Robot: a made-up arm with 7 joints. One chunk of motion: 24 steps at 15 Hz.
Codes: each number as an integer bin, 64 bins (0 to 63) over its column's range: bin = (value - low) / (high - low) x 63, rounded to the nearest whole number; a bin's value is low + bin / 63 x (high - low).
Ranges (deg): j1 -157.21..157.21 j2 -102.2..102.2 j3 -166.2..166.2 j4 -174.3..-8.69 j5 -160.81..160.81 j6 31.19..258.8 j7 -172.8..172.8
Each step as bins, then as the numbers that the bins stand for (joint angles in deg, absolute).
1 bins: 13 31 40 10 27 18 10
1 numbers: -92.33 -1.62 44.85 -148.01 -22.97 96.22 -117.94
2 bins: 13 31 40 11 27 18 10
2 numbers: -92.33 -1.62 44.85 -145.38 -22.97 96.22 -117.94
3 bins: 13 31 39 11 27 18 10
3 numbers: -92.33 -1.62 39.57 -145.38 -22.97 96.22 -117.94
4 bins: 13 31 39 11 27 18 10
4 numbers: -92.33 -1.62 39.57 -145.38 -22.97 96.22 -117.94
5 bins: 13 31 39 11 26 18 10
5 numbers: -92.33 -1.62 39.57 -145.38 -28.08 96.22 -117.94
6 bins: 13 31 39 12 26 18 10
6 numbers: -92.33 -1.62 39.57 -142.76 -28.08 96.22 -117.94
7 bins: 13 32 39 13 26 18 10
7 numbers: -92.33 1.62 39.57 -140.13 -28.08 96.22 -117.94
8 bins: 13 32 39 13 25 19 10
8 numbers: -92.33 1.62 39.57 -140.13 -33.18 99.83 -117.94
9 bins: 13 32 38 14 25 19 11
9 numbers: -92.33 1.62 34.30 -137.50 -33.18 99.83 -112.46
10 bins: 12 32 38 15 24 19 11
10 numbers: -97.32 1.62 34.30 -134.87 -38.29 99.83 -112.46
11 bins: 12 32 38 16 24 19 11
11 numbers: -97.32 1.62 34.30 -132.24 -38.29 99.83 -112.46
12 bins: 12 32 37 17 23 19 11
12 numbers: -97.32 1.62 29.02 -129.61 -43.39 99.83 -112.46
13 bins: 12 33 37 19 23 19 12
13 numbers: -97.32 4.87 29.02 -124.35 -43.39 99.83 -106.97
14 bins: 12 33 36 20 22 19 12
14 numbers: -97.32 4.87 23.74 -121.73 -48.50 99.83 -106.97
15 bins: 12 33 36 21 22 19 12
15 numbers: -97.32 4.87 23.74 -119.10 -48.50 99.83 -106.97
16 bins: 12 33 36 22 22 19 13
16 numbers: -97.32 4.87 23.74 -116.47 -48.50 99.83 -101.49
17 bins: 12 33 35 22 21 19 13
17 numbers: -97.32 4.87 18.47 -116.47 -53.60 99.83 -101.49
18 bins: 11 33 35 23 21 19 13
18 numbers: -102.31 4.87 18.47 -113.84 -53.60 99.83 -101.49
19 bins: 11 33 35 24 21 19 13
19 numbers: -102.31 4.87 18.47 -111.21 -53.60 99.83 -101.49
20 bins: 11 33 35 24 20 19 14
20 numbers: -102.31 4.87 18.47 -111.21 -58.71 99.83 -96.00
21 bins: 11 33 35 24 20 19 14
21 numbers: -102.31 4.87 18.47 -111.21 -58.71 99.83 -96.00
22 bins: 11 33 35 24 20 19 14
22 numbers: -102.31 4.87 18.47 -111.21 -58.71 99.83 -96.00
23 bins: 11 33 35 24 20 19 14
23 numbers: -102.31 4.87 18.47 -111.21 -58.71 99.83 -96.00
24 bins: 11 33 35 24 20 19 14
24 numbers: -102.31 4.87 18.47 -111.21 -58.71 99.83 -96.00
